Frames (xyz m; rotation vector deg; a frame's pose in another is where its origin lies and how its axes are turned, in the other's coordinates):
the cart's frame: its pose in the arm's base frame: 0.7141 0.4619 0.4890 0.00 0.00 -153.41
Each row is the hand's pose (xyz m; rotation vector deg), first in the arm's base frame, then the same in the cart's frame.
Working: the arm's base frame: its pose in the cart's frame: 0.8453 0.0934 -0.4890 0.00 0.00 153.41

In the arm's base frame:
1: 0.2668 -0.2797 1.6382 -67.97 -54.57 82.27
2: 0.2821 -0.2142 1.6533 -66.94 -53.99 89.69
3: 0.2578 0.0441 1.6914 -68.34 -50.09 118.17
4: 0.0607 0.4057 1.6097 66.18 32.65 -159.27
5: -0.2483 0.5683 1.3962 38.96 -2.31 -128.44
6: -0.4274 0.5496 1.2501 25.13 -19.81 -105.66
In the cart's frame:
1: 0.7319 0.4629 1.1492 -38.11 80.03 -87.93
2: 0.6889 0.4112 1.1643 -36.41 76.01 -82.89
3: 0.5950 0.1694 1.2024 -27.83 65.73 -60.01
4: 0.6094 -0.2422 1.1207 -11.21 48.69 -20.29
5: 0.8130 -0.5259 0.9072 8.97 29.93 20.49
6: 0.9815 -0.5894 0.7611 22.13 17.58 44.49

